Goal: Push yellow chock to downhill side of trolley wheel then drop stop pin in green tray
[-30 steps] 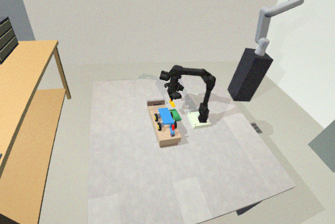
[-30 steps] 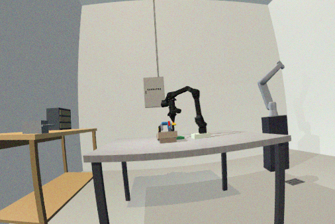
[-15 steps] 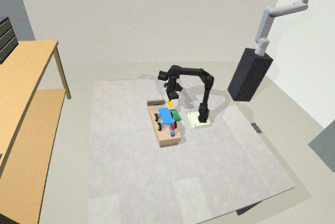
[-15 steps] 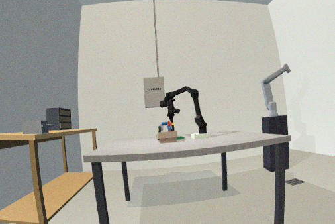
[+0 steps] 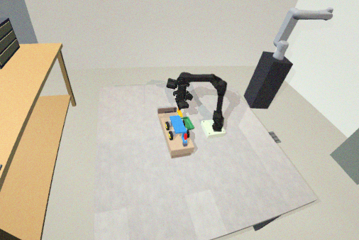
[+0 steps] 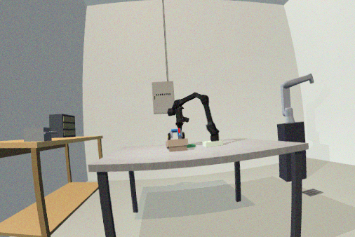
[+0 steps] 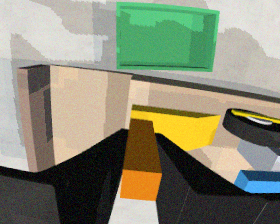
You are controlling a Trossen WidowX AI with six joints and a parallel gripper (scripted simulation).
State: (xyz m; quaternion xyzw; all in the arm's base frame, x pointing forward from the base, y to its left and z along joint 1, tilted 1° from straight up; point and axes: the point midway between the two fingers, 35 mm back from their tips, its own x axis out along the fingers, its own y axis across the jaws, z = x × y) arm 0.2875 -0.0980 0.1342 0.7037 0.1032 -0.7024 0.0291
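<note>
Now: the red-headed stop pin 1 cm behind my gripper tip and 27 cm to the left of it. The rest, counted from my gripper tip: blue trolley (3 cm ahead, 17 cm to the left, 2 cm below); then yellow chock (2 cm to the left, 1 cm below); then green tray (7 cm behind, 2 cm to the left, 14 cm below).
</note>
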